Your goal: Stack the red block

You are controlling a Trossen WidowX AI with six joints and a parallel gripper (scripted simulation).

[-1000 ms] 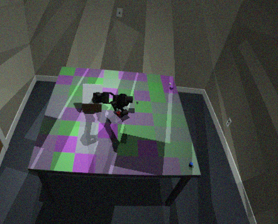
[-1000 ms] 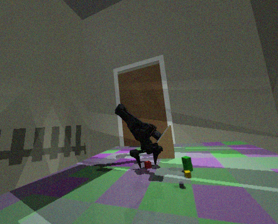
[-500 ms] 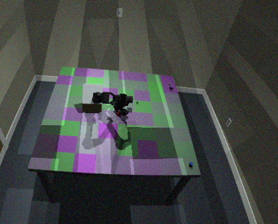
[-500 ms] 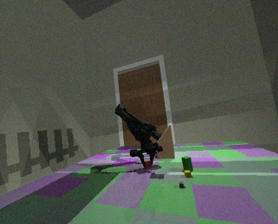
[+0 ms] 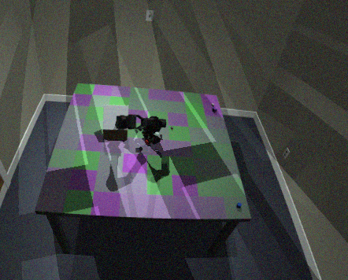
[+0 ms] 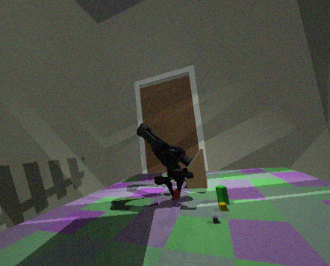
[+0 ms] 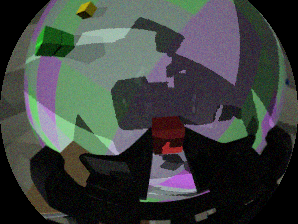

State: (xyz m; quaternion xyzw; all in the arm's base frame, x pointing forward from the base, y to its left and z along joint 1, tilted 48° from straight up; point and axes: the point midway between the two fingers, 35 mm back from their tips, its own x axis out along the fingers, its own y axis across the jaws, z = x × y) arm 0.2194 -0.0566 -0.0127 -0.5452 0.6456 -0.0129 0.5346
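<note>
The yellow block is 21 cm to the left of my gripper tip and 7 cm ahead of it. The rest, counted from my gripper tip: dark block: 20 cm to the left, 16 cm ahead, 1 cm below; blue block: 63 cm ahead, 44 cm to the right; red block: 1 cm above.
</note>
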